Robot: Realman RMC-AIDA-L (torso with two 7-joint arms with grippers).
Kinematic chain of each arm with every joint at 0, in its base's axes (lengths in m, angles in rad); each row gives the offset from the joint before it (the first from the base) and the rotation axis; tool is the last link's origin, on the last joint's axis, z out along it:
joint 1: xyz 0 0 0.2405 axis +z
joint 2: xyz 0 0 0 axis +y
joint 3: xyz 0 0 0.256 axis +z
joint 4: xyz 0 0 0 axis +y
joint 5: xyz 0 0 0.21 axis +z
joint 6: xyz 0 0 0 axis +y
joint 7: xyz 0 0 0.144 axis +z
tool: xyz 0 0 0
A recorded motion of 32 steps. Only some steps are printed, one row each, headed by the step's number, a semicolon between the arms.
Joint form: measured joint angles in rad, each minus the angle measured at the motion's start. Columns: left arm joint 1, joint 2, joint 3, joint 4, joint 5, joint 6, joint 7; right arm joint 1, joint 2, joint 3, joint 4, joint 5, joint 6, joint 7.
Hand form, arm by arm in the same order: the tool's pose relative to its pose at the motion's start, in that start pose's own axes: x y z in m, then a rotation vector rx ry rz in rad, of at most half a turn. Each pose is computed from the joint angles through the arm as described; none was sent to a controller.
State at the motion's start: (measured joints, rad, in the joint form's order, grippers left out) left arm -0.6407 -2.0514 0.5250 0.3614 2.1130 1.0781 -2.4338; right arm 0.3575 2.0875 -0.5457 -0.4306 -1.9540 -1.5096 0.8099
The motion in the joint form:
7: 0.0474 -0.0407 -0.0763 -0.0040 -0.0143 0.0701 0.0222; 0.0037 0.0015 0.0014 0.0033 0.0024 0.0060 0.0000
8: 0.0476 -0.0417 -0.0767 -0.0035 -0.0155 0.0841 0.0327; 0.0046 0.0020 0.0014 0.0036 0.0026 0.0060 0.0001
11: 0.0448 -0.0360 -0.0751 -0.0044 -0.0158 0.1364 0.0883; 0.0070 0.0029 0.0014 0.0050 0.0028 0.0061 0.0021
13: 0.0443 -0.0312 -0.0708 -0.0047 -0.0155 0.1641 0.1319; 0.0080 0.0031 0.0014 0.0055 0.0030 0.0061 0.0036
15: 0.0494 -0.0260 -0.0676 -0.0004 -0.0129 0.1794 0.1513; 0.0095 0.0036 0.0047 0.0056 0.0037 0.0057 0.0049
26: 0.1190 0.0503 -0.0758 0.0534 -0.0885 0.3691 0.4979; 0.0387 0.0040 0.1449 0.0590 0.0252 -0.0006 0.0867
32: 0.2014 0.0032 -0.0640 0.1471 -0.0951 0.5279 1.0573; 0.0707 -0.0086 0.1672 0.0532 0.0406 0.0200 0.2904
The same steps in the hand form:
7: -0.0242 -0.0072 -0.0020 -0.0792 -0.0052 -0.0917; -0.0003 -0.0006 0.0017 0.0036 -0.0012 0.0017
8: -0.0257 -0.0056 -0.0020 -0.0904 -0.0139 -0.0820; -0.0005 -0.0005 0.0021 0.0030 -0.0021 0.0017
11: -0.0284 0.0004 -0.0037 -0.1268 -0.0463 -0.0194; -0.0010 -0.0004 0.0032 0.0011 -0.0040 0.0038
13: -0.0296 0.0029 -0.0052 -0.1442 -0.0631 0.0302; -0.0013 -0.0004 0.0036 0.0004 -0.0047 0.0051
15: -0.0292 0.0021 -0.0084 -0.1473 -0.0691 0.0548; -0.0018 -0.0009 0.0039 0.0025 -0.0077 0.0064
26: -0.0085 0.0000 -0.0578 -0.2540 -0.0011 0.4141; -0.0112 -0.0126 0.0051 0.0993 -0.1125 0.1469
32: -0.0378 -0.0030 -0.0753 -0.3584 0.0472 0.9658; -0.0213 -0.0287 0.0067 0.1197 -0.1377 0.3210

